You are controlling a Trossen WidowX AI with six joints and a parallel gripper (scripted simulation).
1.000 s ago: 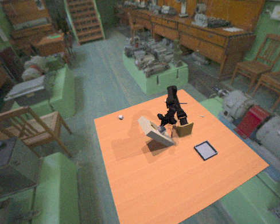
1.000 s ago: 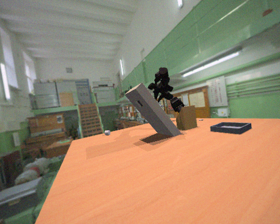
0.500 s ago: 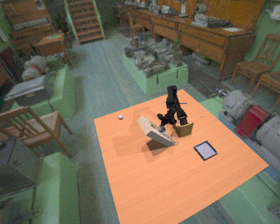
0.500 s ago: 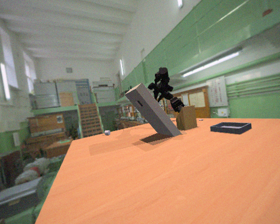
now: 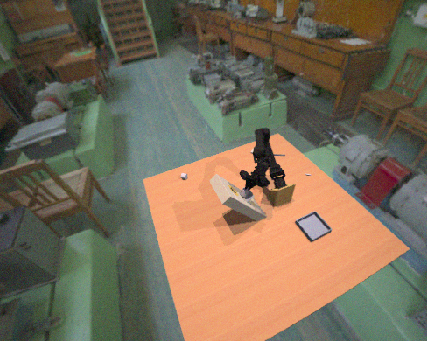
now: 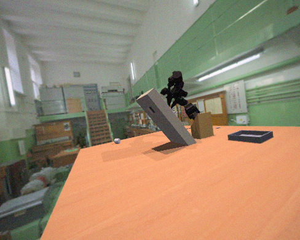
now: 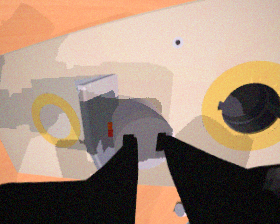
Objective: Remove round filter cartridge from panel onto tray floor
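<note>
My gripper tip is now 2 cm above the round white filter cartridge and 1 cm short of it. Round my gripper tip: shallow tray: 32 cm behind, 27 cm to the left, 23 cm below; white object: 50 cm to the right, 29 cm ahead, 22 cm below.
</note>
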